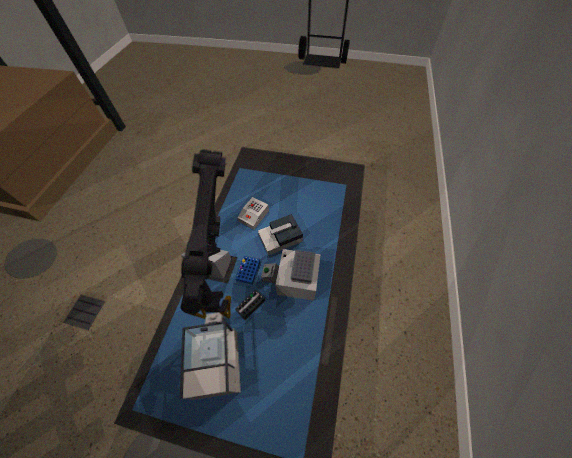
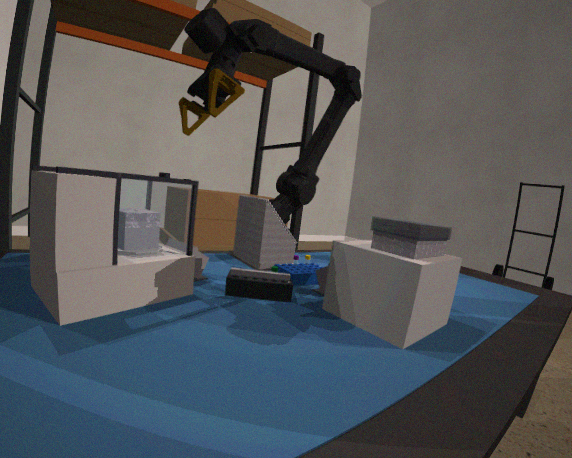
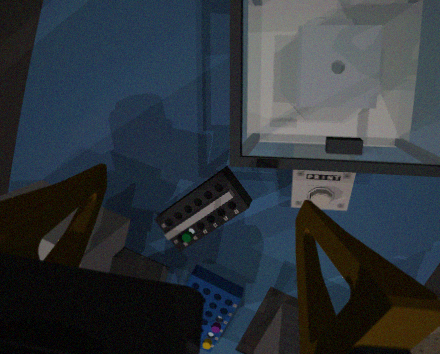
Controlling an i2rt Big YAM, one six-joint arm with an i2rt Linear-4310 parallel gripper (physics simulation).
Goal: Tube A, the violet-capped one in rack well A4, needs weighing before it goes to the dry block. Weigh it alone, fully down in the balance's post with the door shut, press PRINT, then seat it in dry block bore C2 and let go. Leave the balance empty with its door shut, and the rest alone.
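Frame: origin at the arm's base, x right, y up, z back, level; metres.
Where they show: gripper, between the fingertips: [image 1: 217,317] [image 2: 198,125] [image 3: 205,192]; arm's base, origin of its link: [image 2: 269,219].
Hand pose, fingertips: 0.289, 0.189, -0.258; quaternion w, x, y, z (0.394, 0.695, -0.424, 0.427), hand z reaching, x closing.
Note:
Things, the pixels of their top centre, and the offset from my fingertips, as dx, dy, dz. "*": a spot on its surface instead.
- violet-capped tube, centre of its top: [image 3: 215,329] [image 2: 296,255] -0.298, -0.258, +0.092
- blue rack, centre of its top: [image 3: 201,315] [image 2: 304,267] [image 1: 247,268] -0.310, -0.283, +0.064
- balance, centre of its top: [image 3: 351,65] [image 2: 139,169] [image 1: 203,344] +0.092, -0.090, +0.036
- dark handle, a spot on its surface: [image 3: 344,145] * +0.044, -0.090, +0.060
- PRINT button box, centre of its top: [image 3: 321,199] [image 1: 213,316] -0.034, -0.238, +0.103
- dark two-row block, centre of its top: [image 3: 196,217] [image 2: 260,271] [image 1: 249,302] -0.151, -0.265, -0.018
- green-capped tube, centre of its top: [image 3: 186,238] -0.183, -0.256, -0.016
- yellow-capped tube, centre of its top: [image 3: 206,345] [image 2: 308,255] -0.336, -0.258, +0.095
- white machine with a grey top, centre of its top: [image 2: 385,217] [image 1: 289,262] -0.340, -0.123, -0.146
- green-button box, centre of its top: [image 1: 266,269] -0.321, -0.238, -0.036
- dark-lidded device, centre of its top: [image 1: 279,228] -0.546, -0.211, -0.021
- keypad unit, centre of its top: [image 1: 252,209] -0.635, -0.243, +0.175
My gripper [image 1: 217,315] [image 2: 201,124] [image 3: 205,192] is wide open and empty, high above the table near the balance's PRINT end. The violet-capped tube [image 2: 296,257] [image 3: 216,327] stands in the blue rack [image 1: 248,270] [image 2: 298,270] [image 3: 218,282]. The balance [image 1: 210,384] [image 2: 75,240] has a glass chamber; its post [image 1: 210,350] [image 2: 139,232] [image 3: 340,92] shows a dark, empty hole. A dark handle [image 3: 344,145] sits at the chamber's front edge; I cannot tell whether the door is fully shut. The PRINT button box [image 1: 214,318] [image 3: 322,190] stands beside it.
A dark two-row block [image 1: 250,305] [image 2: 258,288] [image 3: 205,207] holds a green-capped tube [image 3: 186,237]. A yellow-capped tube [image 2: 307,257] [image 3: 206,345] is in the rack. A white machine with a grey top [image 1: 299,288] [image 2: 375,295], a green-button box [image 1: 269,271], a dark-lidded device [image 1: 286,231] and a keypad unit [image 1: 253,212] stand around.

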